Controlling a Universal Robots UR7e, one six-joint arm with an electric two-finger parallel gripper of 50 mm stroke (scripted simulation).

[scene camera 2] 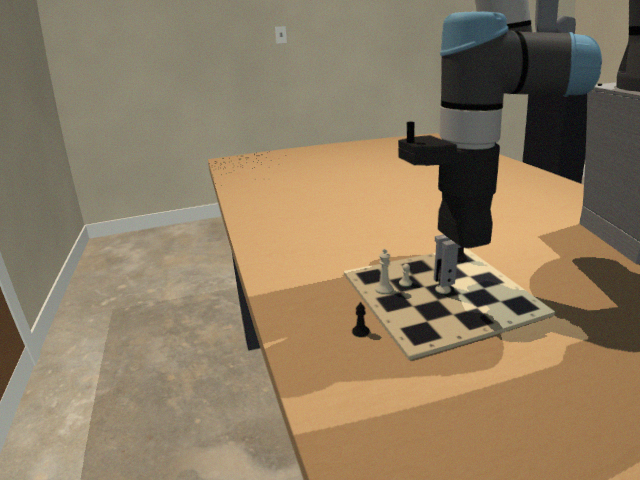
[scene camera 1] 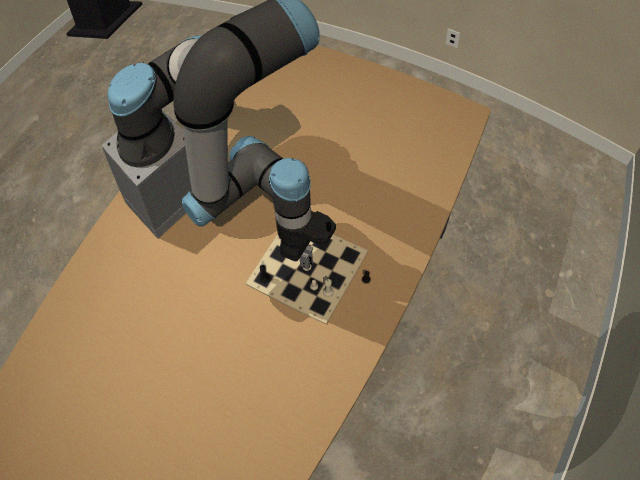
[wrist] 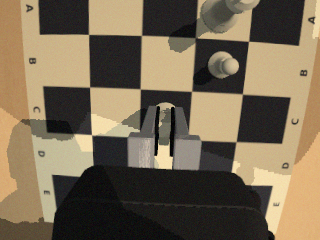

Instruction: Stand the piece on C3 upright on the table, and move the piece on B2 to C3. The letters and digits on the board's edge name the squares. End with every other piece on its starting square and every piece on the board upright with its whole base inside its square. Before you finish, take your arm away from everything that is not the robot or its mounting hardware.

Scene:
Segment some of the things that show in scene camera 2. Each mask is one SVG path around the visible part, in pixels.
My gripper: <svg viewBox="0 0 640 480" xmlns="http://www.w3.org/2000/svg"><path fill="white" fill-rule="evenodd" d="M499 158L486 162L460 162L439 165L438 189L442 192L442 202L438 210L437 229L444 235L435 236L434 240L436 242L433 280L439 282L441 287L455 284L458 248L474 248L491 243L493 227L491 204L493 195L496 193Z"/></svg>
A chessboard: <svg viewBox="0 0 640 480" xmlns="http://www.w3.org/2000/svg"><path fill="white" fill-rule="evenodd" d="M555 311L466 248L464 248L464 254L467 256L467 261L463 263L457 262L456 281L454 285L450 285L451 292L448 294L436 292L436 287L439 283L433 280L435 253L390 262L388 265L389 283L393 286L393 292L390 294L379 294L375 291L376 285L380 282L381 264L344 271L345 277L408 360L515 329L554 316ZM404 264L409 264L410 266L409 278L412 281L412 285L409 287L399 285L399 281L403 277L402 267Z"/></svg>

